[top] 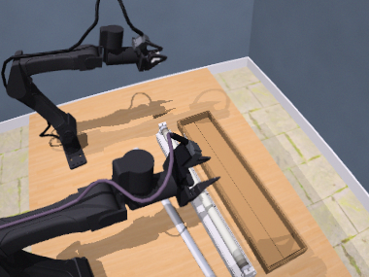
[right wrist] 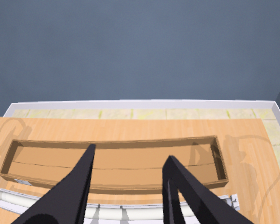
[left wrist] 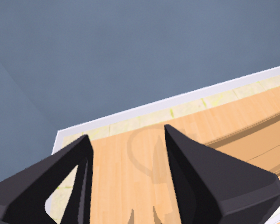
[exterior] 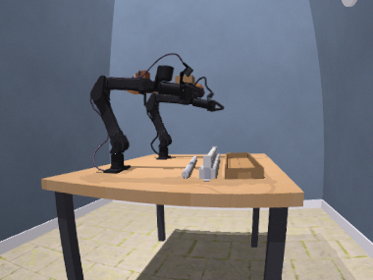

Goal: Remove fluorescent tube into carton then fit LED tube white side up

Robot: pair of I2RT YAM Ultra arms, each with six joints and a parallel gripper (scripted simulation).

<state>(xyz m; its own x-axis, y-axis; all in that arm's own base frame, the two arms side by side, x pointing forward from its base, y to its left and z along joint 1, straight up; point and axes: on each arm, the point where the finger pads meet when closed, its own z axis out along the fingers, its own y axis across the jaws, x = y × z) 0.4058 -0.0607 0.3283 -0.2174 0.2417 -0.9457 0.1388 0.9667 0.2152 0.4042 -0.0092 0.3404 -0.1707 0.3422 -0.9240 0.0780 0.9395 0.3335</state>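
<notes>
The lampholder is 27 cm below my right hand, 18 cm to the right of it and 5 cm ahead of it. Also, from my right hand: light fixture (29 cm below, 12 cm to the left, 1 cm ahead); LED tube (33 cm below, 11 cm to the left, 9 cm behind); old fluorescent tube (27 cm below, 12 cm to the left, 1 cm ahead).
</notes>
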